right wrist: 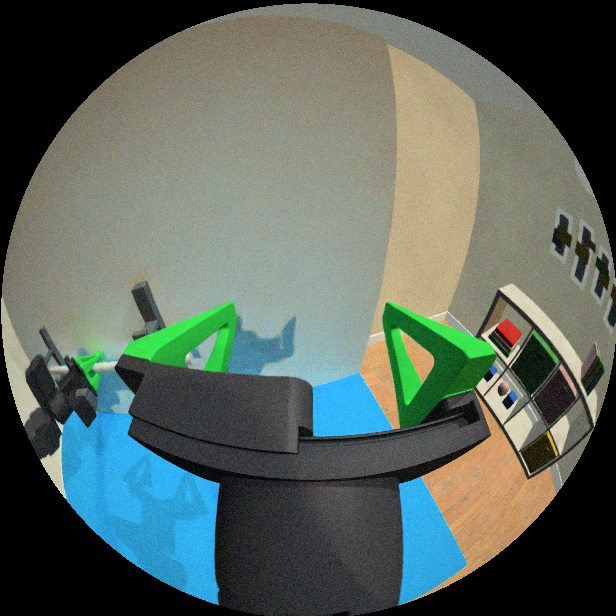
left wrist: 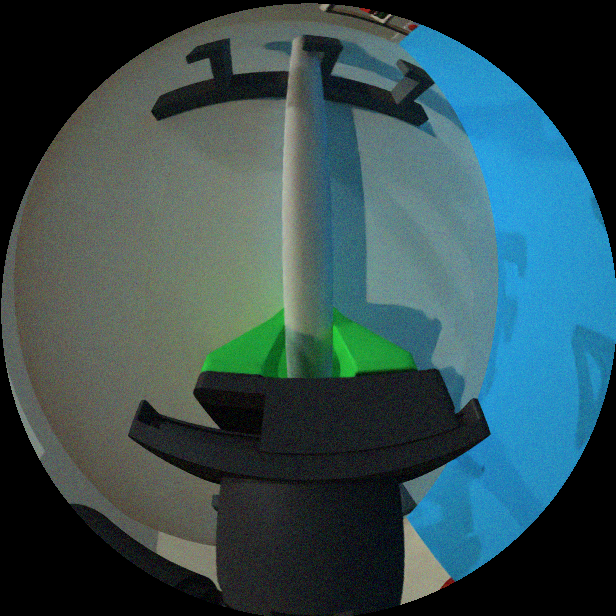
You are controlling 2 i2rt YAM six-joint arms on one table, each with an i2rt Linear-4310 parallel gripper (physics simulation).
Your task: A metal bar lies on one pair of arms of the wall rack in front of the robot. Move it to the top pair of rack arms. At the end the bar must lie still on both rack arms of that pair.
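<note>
In the left wrist view my left gripper (left wrist: 309,350) is shut on the grey metal bar (left wrist: 307,189), its green fingers clamping one end. The bar runs away from the camera along the wall to a dark rack upright with several short arms (left wrist: 287,86); its far end overlaps the middle arm. I cannot tell whether it rests there. My right gripper (right wrist: 310,350) is open and empty, away from the rack. In the right wrist view the left gripper (right wrist: 80,370) shows small at the far left, holding the bar (right wrist: 109,365) beside another dark rack piece (right wrist: 148,313).
The rack wall is plain grey-beige. A blue mat (right wrist: 172,505) covers the table below. A white shelf unit with coloured boxes (right wrist: 537,379) stands on the wooden floor at the right of the right wrist view.
</note>
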